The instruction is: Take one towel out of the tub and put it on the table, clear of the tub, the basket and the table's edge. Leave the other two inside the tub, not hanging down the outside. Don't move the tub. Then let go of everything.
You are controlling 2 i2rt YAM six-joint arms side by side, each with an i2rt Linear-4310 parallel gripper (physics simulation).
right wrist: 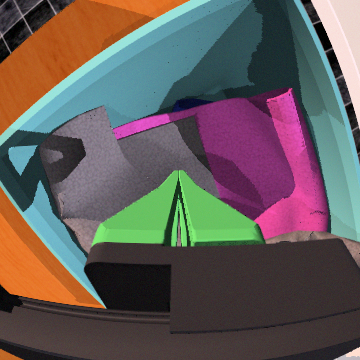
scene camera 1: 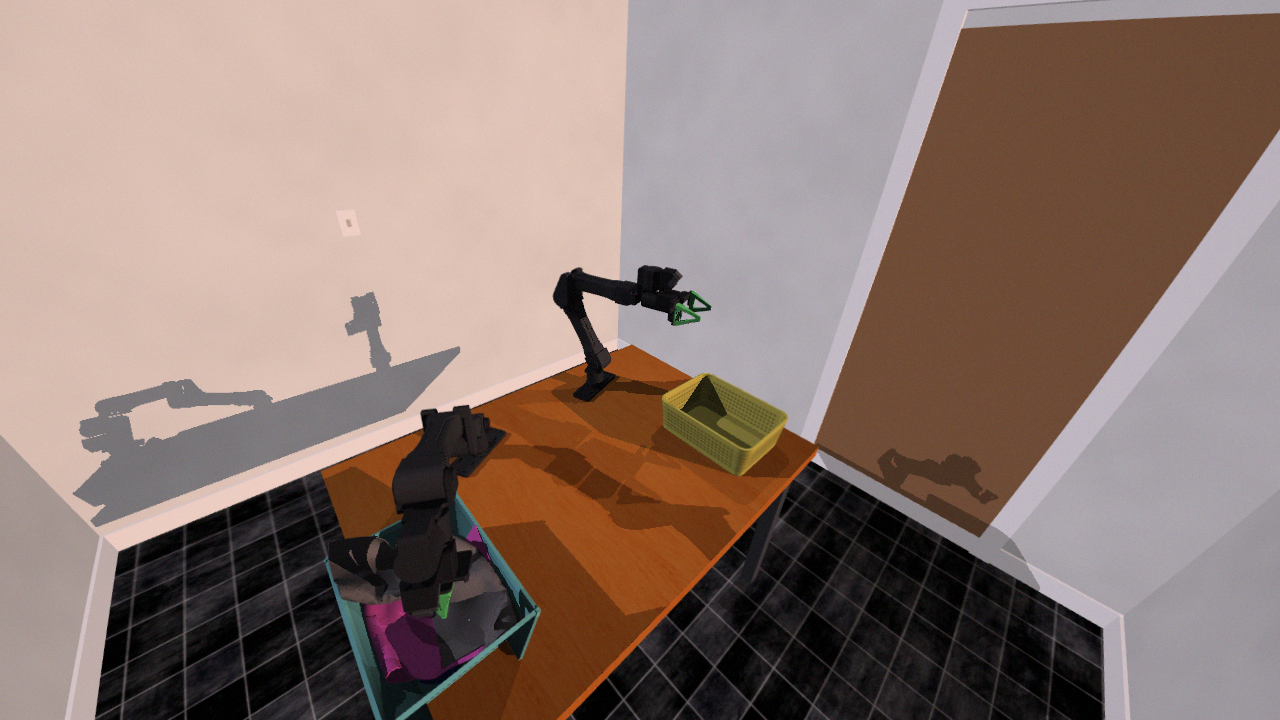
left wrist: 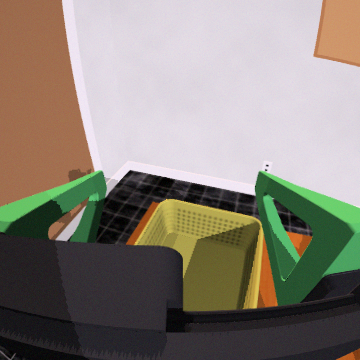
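The teal tub [scene camera 1: 529, 616] [right wrist: 150, 70] stands at the lower left of the scene view. Inside it lie a grey towel [scene camera 1: 483, 617] [right wrist: 145, 175], a magenta towel [scene camera 1: 431, 646] [right wrist: 245, 145] and a dark blue towel [right wrist: 192, 104], of which a small piece shows behind the magenta one. My right gripper [scene camera 1: 443, 606] [right wrist: 178, 178] is shut and empty, over the grey towel. Its fingers and wrist hide part of the towels. My left gripper [scene camera 1: 703, 313] [left wrist: 180, 178] is open and empty, high above the table [scene camera 1: 626, 564] [right wrist: 40, 60], near the basket.
The yellow basket [scene camera 1: 716, 443] [left wrist: 200, 220] stands near the far right corner of the table and is empty. The table's front edge runs from the basket's corner down toward the tub's near side. The tub stands near the table's left end. Dark tiled floor [scene camera 1: 895, 608] surrounds the table.
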